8 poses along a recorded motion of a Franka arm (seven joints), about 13 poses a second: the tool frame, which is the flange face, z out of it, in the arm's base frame.
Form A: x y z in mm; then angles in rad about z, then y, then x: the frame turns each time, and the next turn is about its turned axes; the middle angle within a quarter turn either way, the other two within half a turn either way.
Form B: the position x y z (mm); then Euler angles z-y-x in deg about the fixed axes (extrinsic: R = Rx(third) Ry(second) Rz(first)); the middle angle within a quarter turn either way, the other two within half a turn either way. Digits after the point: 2 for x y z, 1 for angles.
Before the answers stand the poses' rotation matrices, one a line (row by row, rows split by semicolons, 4 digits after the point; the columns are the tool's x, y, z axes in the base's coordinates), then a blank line. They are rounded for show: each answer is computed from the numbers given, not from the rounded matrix.
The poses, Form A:
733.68, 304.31, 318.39, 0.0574, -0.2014, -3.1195
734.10, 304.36, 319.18, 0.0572, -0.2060, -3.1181
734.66, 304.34, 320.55, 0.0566, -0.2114, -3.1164
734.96, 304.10, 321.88, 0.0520, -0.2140, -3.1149
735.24, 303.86, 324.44, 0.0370, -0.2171, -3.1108
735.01, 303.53, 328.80, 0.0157, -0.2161, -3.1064
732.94, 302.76, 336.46, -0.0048, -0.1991, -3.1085
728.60, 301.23, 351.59, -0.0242, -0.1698, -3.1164
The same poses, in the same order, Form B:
0.9782 0.0618 0.1984; 0.0562 -0.9979 0.0335; 0.2000 -0.0216 -0.9795
0.9773 0.0620 0.2028; 0.0560 -0.9978 0.0351; 0.2045 -0.0230 -0.9786
0.9762 0.0618 0.2080; 0.0553 -0.9978 0.0370; 0.2098 -0.0246 -0.9774
0.9759 0.0576 0.2106; 0.0508 -0.9980 0.0377; 0.2124 -0.0261 -0.9768
0.9759 0.0436 0.2140; 0.0361 -0.9986 0.0387; 0.2154 -0.0301 -0.9761
0.9766 0.0232 0.2137; 0.0153 -0.9991 0.0385; 0.2144 -0.0344 -0.9761
0.9802 0.0017 0.1978; -0.0047 -0.9995 0.0321; 0.1978 -0.0324 -0.9797
0.9853 -0.0199 0.1695; -0.0238 -0.9995 0.0211; 0.1690 -0.0248 -0.9853

733.68, 304.31, 318.39, -3.6, 11.4, -178.0
734.10, 304.36, 319.18, -3.6, 11.7, -177.9
734.66, 304.34, 320.55, -3.6, 12.0, -177.8
734.96, 304.10, 321.88, -3.4, 12.2, -177.8
735.24, 303.86, 324.44, -2.6, 12.4, -177.7
735.01, 303.53, 328.80, -1.4, 12.3, -177.7
732.94, 302.76, 336.46, -0.1, 11.4, -178.1
728.60, 301.23, 351.59, 1.2, 9.8, -178.8

